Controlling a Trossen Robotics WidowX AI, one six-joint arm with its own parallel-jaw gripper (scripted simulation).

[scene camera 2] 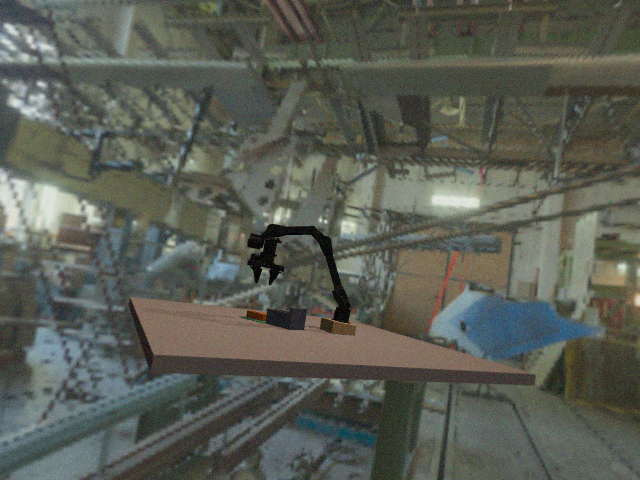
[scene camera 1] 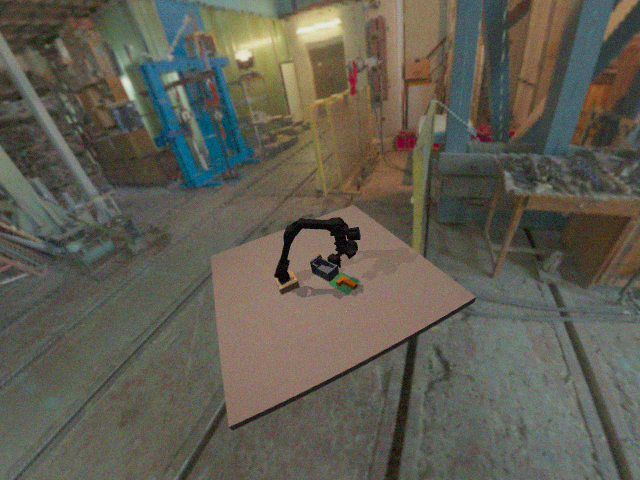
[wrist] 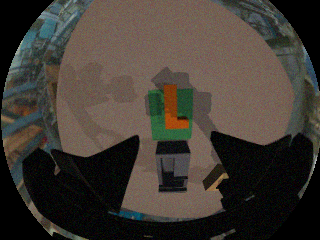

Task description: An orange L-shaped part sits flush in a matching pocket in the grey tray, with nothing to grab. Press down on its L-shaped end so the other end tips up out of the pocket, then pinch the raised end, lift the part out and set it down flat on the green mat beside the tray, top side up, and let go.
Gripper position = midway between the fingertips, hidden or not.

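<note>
My gripper [wrist: 175, 137]: open, holding nothing. A green mat [wrist: 156, 96] is present as well.
</note>
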